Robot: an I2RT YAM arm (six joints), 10 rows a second.
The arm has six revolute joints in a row. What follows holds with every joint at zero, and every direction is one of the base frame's. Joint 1 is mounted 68 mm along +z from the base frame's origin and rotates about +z. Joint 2 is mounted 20 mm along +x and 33.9 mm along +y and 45.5 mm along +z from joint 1 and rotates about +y. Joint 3 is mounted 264 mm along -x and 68.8 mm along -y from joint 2 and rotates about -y. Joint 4 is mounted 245 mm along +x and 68.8 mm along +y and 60 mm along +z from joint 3 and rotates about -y. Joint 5 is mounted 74 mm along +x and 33.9 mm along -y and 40.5 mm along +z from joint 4 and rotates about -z. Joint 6 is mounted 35.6 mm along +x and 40.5 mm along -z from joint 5 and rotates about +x. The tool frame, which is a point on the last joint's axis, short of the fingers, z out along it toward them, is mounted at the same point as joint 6; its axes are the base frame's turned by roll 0, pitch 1.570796 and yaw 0 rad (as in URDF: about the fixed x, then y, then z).
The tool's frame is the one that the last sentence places.
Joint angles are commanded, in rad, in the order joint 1, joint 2, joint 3, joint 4, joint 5, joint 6. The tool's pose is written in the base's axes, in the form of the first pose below.
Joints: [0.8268, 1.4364, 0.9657, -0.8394, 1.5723, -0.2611]
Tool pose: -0.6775 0.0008 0.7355 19.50; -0.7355 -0.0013 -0.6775 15.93; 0.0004 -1.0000 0.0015 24.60; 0 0 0 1
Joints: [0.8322, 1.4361, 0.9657, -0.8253, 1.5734, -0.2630]
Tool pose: -0.6737 0.0100 0.7389 19.48; -0.7389 0.0073 -0.6738 16.10; -0.0121 -0.9999 0.0025 24.64; 0 0 0 1
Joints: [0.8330, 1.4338, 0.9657, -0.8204, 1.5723, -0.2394]
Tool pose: -0.6723 0.0299 0.7397 19.47; -0.7390 0.0307 -0.6730 16.12; -0.0429 -0.9991 0.0014 24.70; 0 0 0 1
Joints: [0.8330, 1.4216, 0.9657, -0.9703, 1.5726, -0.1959]
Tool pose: -0.6720 -0.0332 0.7398 18.63; -0.7387 -0.0391 -0.6728 15.20; 0.0513 -0.9987 0.0018 24.74; 0 0 0 1
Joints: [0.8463, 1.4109, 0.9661, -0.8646, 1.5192, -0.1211]
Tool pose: -0.6516 0.0541 0.7567 18.87; -0.7456 0.1384 -0.6519 15.96; -0.1400 -0.9889 -0.0498 24.96; 0 0 0 1
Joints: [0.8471, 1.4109, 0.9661, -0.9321, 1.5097, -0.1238]
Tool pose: -0.6549 0.0007 0.7558 18.53; -0.7525 0.0923 -0.6521 15.60; -0.0703 -0.9957 -0.0599 24.81; 0 0 0 1
